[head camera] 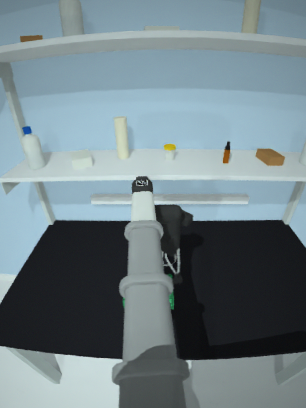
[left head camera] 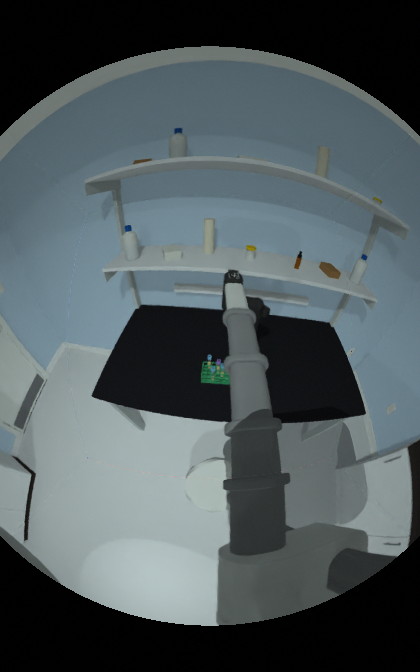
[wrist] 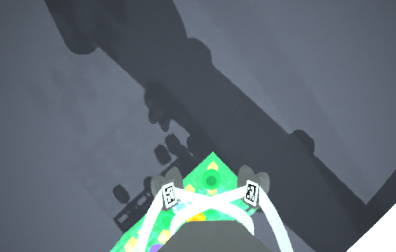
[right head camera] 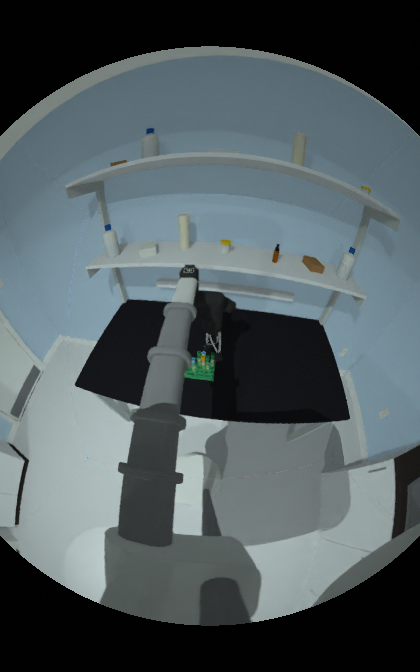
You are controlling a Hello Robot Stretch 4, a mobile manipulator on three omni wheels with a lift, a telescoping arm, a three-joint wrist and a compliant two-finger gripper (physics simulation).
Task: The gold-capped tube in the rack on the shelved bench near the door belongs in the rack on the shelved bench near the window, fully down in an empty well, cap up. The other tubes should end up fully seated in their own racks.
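Places are measured from the robot's base along level axes (x ahead, y left, z up), in centimetres.
Where they show: gripper, fingertip midpoint: [wrist: 209,180] [right head camera: 211,354]; robot's base, link origin: [left head camera: 213,483] [right head camera: 192,478].
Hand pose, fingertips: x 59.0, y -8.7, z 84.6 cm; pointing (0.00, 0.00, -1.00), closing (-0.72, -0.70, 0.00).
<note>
Each offset is from my fingertips to the centre of the thing. Level surfaces: height alone.
A green rack @[dx -2.9, dy +8.4, dz -8.2 cm] [head camera: 172,301] [left head camera: 207,379] [right head camera: 200,376] [wrist: 227,173] stands on the black bench top @[dz -11.1 cm] [head camera: 250,280] [left head camera: 160,350] [right head camera: 280,370]. It holds several upright tubes. The gold-capped tube @[dx -2.1, dy +4.1, dz -4.7 cm] [right head camera: 203,358] [wrist: 196,217] stands among them; in the wrist view the crossed finger bands partly cover it. Beside it are a green-capped tube @[dx -0.2, dy -0.3, dz -4.7 cm] [wrist: 211,179], a purple-capped tube @[dx -1.6, dy +10.6, dz -4.7 cm] [left head camera: 218,362] [wrist: 156,247] and a blue-capped tube [left head camera: 209,357] [right head camera: 193,361]. My gripper [right head camera: 212,351] [wrist: 209,180] is open above the rack's corner, with the green cap showing between its fingertips. No second rack shows.
The lower shelf @[dz +34.6 cm] [head camera: 195,172] [left head camera: 190,262] [right head camera: 165,260] behind the bench top carries bottles, a cream cylinder @[dx +40.3, dy +16.9, dz +43.5 cm] [head camera: 121,138], a yellow-lidded jar @[dx +35.9, dy -3.7, dz +37.6 cm] [head camera: 170,152] and a brown block @[dx +31.7, dy -49.2, dz +36.6 cm] [head camera: 270,157]. My telescoping arm [head camera: 145,260] hides part of the rack. A wall rail [head camera: 200,199] runs below the shelf.
</note>
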